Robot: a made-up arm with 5 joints.
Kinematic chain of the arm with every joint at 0, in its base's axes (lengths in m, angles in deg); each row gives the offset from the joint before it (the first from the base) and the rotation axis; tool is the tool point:
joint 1: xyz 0 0 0.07 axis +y
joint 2: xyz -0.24 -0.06 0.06 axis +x
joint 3: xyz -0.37 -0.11 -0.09 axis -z
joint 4: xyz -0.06 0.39 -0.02 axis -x
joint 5: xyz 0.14 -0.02 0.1 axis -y
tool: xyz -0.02 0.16 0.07
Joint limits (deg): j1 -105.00..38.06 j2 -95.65..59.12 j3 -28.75..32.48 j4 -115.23..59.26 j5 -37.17..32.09
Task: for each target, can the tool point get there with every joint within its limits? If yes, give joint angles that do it. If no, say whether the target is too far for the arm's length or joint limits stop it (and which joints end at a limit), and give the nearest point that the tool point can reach.
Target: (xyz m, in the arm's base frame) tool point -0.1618 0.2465 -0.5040
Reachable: yes | joints -88.93 -1.57 -0.31 -35.17 21.89
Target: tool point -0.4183 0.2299 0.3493
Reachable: yes | joints 16.76 -4.54 9.81 -34.69 -0.15
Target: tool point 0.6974 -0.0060 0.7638
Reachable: no: joint limits stop it (at a limit: joint 1, joint 2) | nearest point 0.0273 0.1032 0.5108 | short by 0.725 m
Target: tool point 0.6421 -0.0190 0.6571
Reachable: no: joint limits stop it (at a limit: joint 1, joint 2, joint 3) | nearest point 0.0368 0.0918 0.4782 | short by 0.641 m
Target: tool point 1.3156 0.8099 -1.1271
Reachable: no: too far | nearest point 0.5113 0.2488 -0.6696 | short by 1.082 m
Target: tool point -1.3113 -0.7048 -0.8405
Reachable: no: too far | nearest point -0.7684 -0.2548 -0.4636 | short by 0.800 m
